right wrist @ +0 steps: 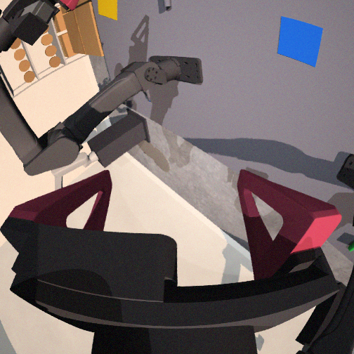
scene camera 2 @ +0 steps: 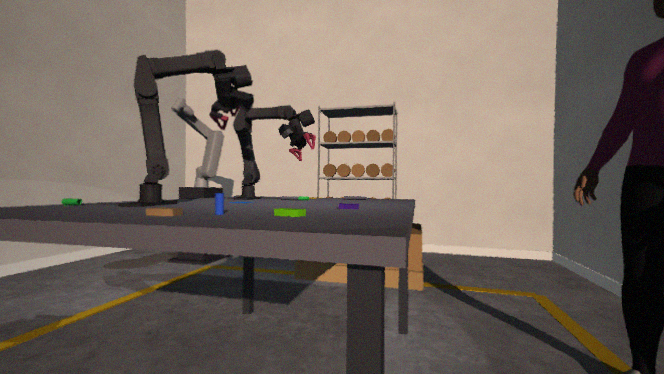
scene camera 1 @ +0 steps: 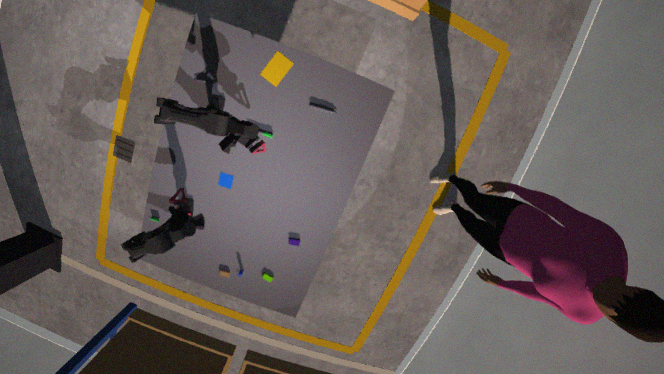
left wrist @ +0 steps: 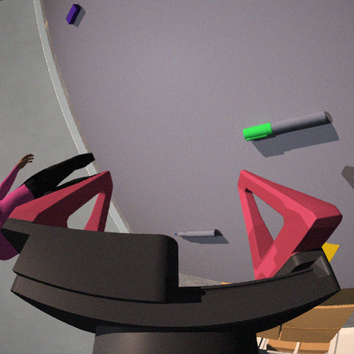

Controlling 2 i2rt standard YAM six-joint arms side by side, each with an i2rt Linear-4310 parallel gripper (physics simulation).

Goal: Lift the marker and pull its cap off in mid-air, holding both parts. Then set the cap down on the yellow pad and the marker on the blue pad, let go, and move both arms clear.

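Where they show: left gripper, between the fingertips: (scene camera 2: 306, 155) (scene camera 1: 260, 143); right gripper, between the fingertips: (scene camera 2: 228, 122) (scene camera 1: 184, 192); left arm's base, origin of its link: (scene camera 2: 248, 199); right arm's base, origin of its link: (scene camera 2: 150, 205).
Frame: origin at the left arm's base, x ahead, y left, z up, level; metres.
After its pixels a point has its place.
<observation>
The marker (left wrist: 300, 121) lies on the table, its grey body joined to a green cap (scene camera 1: 267, 134) {x 0.296, y -0.033, z 0.018 m} (scene camera 2: 303, 198) {x 0.298, y -0.044, z 0.010 m} (left wrist: 257, 131). In scene camera 1 the left arm hides most of its body. My left gripper (scene camera 1: 260, 148) {x 0.316, y -0.061, z 0.219 m} (scene camera 2: 303, 147) {x 0.316, y -0.061, z 0.219 m} (left wrist: 174, 177) is open and empty, above the table near the marker. My right gripper (scene camera 1: 180, 197) {x 0.048, y -0.333, z 0.321 m} (scene camera 2: 226, 118) {x 0.048, y -0.333, z 0.321 m} (right wrist: 174, 176) is open and empty, high up and away from the marker. The yellow pad (scene camera 1: 277, 69) {x 0.271, y 0.299, z 0.001 m} (left wrist: 330, 251) (right wrist: 108, 9) lies near the top in scene camera 1. The blue pad (scene camera 1: 226, 180) {x 0.116, y -0.331, z 0.001 m} (scene camera 2: 241, 202) {x 0.113, y -0.346, z 0.001 m} (right wrist: 300, 41) lies between the two arms.
A grey pen (scene camera 1: 322, 105) {x 0.539, y 0.166, z 0.018 m} (left wrist: 197, 233) lies right of the yellow pad. A small green piece (scene camera 1: 155, 218) {x -0.283, y -0.664, z 0.016 m} (scene camera 2: 71, 201) {x -0.280, y -0.681, z 0.013 m} lies beside the right arm. A purple block (scene camera 1: 294, 241) {x 0.559, y -0.585, z 0.015 m}, a lime block (scene camera 1: 268, 276) {x 0.453, y -0.857, z 0.014 m}, a tan block (scene camera 1: 224, 273) {x 0.183, y -0.912, z 0.015 m} and an upright blue cylinder (scene camera 2: 219, 204) {x 0.290, y -0.881, z 0.023 m} stand on the table.
</observation>
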